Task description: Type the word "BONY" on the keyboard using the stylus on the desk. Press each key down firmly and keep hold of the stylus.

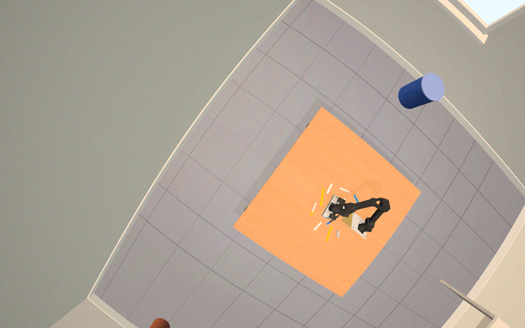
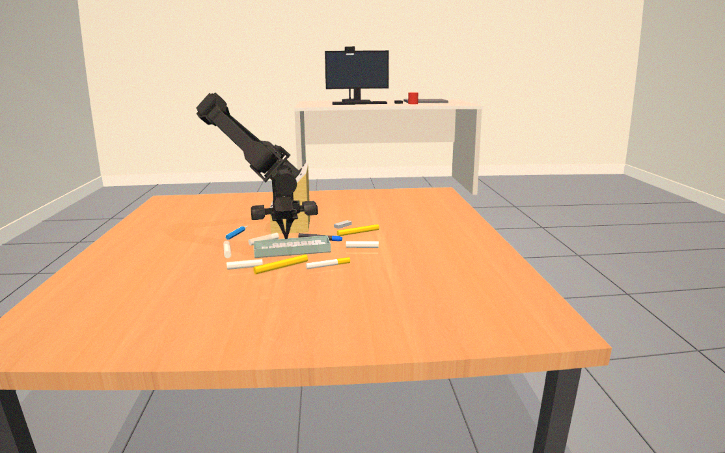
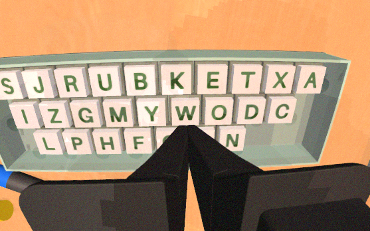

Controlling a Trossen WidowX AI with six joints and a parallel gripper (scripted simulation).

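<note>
My gripper tip is 4 cm to the left of the N key, 3 cm above it and 1 cm past it. Round my gripper tip: yellow marker 12 cm ahead, 3 cm below, 1 cm to the left; blue-capped dark pen 11 cm to the left, 10 cm behind, 3 cm below; D key 4 cm to the right, 3 cm below, 1 cm ahead.
</note>
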